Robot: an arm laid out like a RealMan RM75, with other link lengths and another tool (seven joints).
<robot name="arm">
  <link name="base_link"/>
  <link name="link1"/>
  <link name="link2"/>
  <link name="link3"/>
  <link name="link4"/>
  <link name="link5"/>
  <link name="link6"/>
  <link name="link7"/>
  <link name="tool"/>
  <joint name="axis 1" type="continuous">
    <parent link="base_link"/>
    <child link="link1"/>
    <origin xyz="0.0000 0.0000 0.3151"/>
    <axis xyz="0 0 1"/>
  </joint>
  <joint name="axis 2" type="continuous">
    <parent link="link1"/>
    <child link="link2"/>
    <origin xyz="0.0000 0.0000 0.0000"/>
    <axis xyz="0 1 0"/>
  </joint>
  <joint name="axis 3" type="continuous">
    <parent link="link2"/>
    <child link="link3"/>
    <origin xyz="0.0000 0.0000 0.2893"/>
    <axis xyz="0 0 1"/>
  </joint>
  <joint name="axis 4" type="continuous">
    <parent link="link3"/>
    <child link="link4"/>
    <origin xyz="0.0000 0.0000 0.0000"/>
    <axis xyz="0 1 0"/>
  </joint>
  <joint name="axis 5" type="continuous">
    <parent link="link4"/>
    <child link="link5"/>
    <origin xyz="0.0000 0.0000 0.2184"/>
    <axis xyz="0 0 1"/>
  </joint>
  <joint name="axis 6" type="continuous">
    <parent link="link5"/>
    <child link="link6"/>
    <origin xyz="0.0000 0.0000 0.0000"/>
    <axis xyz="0 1 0"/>
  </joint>
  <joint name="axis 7" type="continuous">
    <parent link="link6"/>
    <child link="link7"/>
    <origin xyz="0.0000 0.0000 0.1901"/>
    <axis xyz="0 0 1"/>
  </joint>
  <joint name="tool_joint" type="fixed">
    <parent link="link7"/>
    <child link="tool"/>
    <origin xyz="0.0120 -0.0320 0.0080" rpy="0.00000 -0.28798 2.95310"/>
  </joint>
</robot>
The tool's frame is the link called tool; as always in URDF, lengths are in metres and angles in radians. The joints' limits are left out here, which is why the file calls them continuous.
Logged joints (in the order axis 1, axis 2, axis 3, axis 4, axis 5, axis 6, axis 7), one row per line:
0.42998, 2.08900, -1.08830, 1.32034, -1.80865, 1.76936, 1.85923
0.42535, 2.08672, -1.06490, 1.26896, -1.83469, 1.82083, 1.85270
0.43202, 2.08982, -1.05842, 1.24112, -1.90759, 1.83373, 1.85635
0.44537, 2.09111, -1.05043, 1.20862, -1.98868, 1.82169, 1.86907
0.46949, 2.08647, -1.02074, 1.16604, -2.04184, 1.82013, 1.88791
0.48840, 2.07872, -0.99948, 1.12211, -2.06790, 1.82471, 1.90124
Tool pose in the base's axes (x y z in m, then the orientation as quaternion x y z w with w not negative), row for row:
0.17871, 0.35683, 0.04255, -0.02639, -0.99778, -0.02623, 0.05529
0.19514, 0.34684, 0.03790, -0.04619, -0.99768, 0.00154, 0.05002
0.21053, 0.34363, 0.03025, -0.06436, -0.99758, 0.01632, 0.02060
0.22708, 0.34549, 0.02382, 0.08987, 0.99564, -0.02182, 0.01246
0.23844, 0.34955, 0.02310, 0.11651, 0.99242, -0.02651, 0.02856
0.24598, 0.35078, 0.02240, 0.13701, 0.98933, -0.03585, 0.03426
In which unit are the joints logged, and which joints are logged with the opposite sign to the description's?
The joints are logged in radians. Opposite sign: axis 4, axis 6.
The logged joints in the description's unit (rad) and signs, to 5 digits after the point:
0.42998, 2.08900, -1.08830, -1.32034, -1.80865, -1.76936, 1.85923
0.42535, 2.08672, -1.06490, -1.26896, -1.83469, -1.82083, 1.85270
0.43202, 2.08982, -1.05842, -1.24112, -1.90759, -1.83373, 1.85635
0.44537, 2.09111, -1.05043, -1.20862, -1.98868, -1.82169, 1.86907
0.46949, 2.08647, -1.02074, -1.16604, -2.04184, -1.82013, 1.88791
0.48840, 2.07872, -0.99948, -1.12211, -2.06790, -1.82471, 1.90124

